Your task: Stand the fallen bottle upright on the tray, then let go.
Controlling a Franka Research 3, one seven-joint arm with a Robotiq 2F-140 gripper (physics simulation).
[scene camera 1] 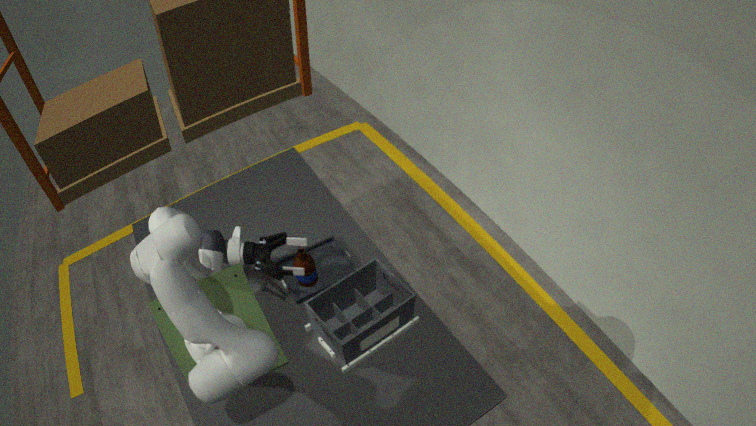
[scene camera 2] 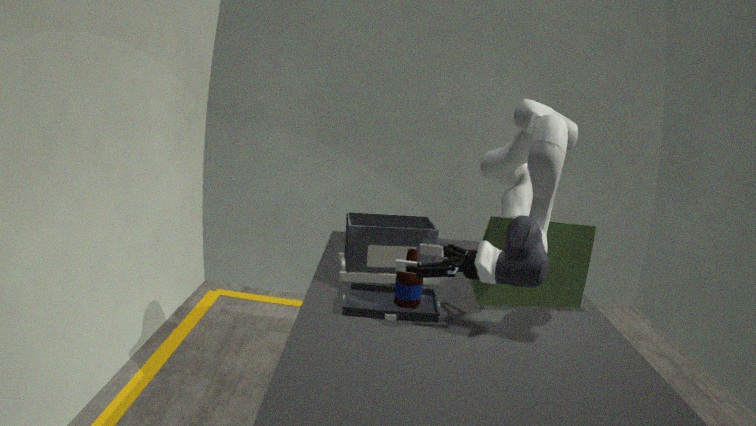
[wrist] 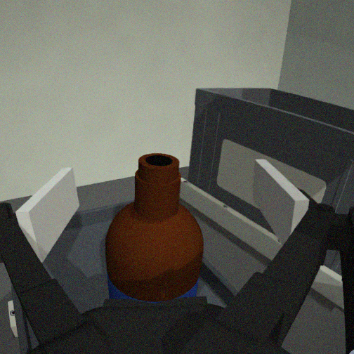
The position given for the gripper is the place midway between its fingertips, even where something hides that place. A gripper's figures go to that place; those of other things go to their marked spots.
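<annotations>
The gripper [wrist: 163,183] is 0.20 m from the lens, and a brown bottle [wrist: 153,246] is 0.18 m from the lens.
</annotations>
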